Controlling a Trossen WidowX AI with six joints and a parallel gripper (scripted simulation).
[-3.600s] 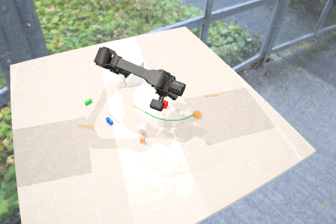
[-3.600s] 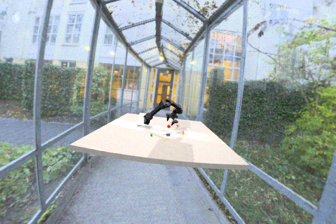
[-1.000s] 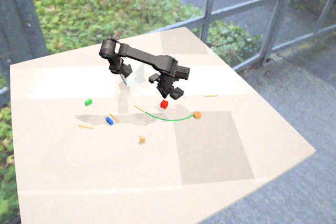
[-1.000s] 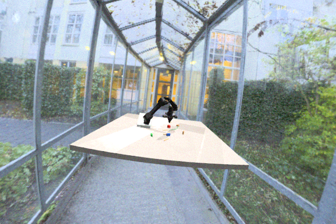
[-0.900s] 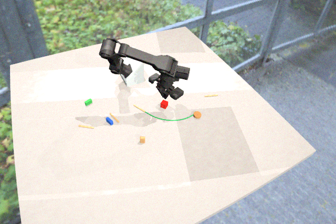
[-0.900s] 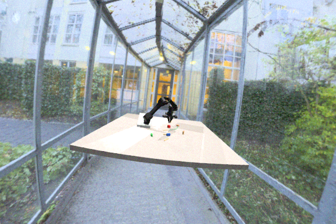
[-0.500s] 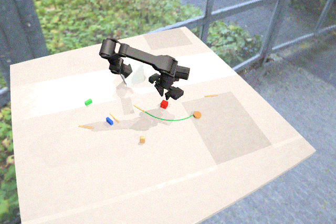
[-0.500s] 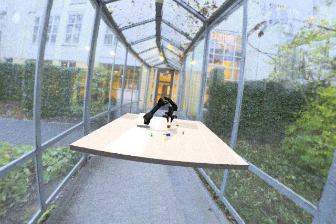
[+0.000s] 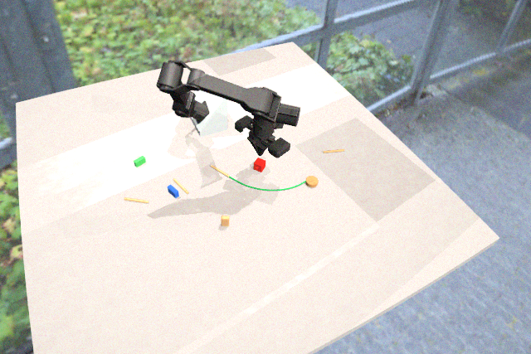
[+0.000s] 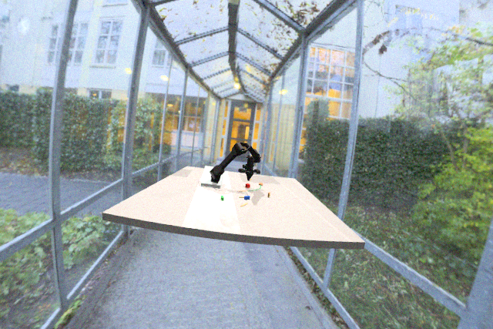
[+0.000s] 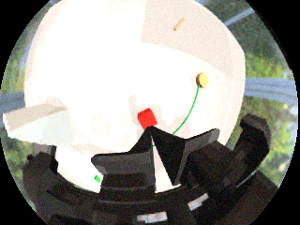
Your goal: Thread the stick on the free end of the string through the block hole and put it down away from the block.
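Right now my gripper tip is 40 mm above the red block. From my gripper tip the other things lie so: wooden block: 190 mm ahead, 170 mm to the right, 40 mm below; thin wooden stick: 10 mm behind, 120 mm to the right, 60 mm below; round wooden button: 110 mm ahead, 140 mm to the left, 50 mm below.
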